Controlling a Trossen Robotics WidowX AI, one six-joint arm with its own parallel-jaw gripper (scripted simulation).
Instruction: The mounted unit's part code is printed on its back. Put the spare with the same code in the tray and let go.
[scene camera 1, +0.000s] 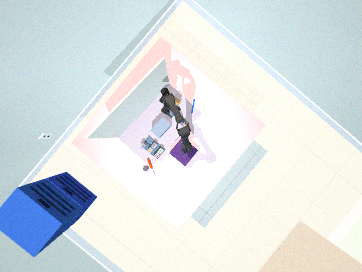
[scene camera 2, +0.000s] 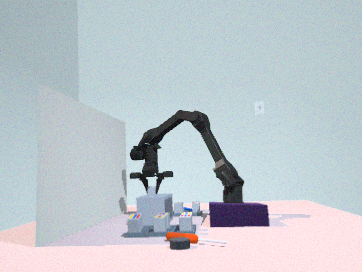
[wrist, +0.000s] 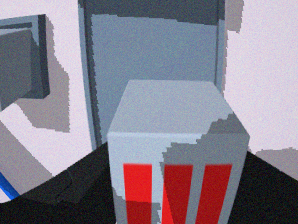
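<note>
The gripper (wrist: 170, 146) is visible. An upright wall panel (scene camera 1: 149, 87) is present, as is a grey mounted unit (scene camera 2: 150, 205).
</note>
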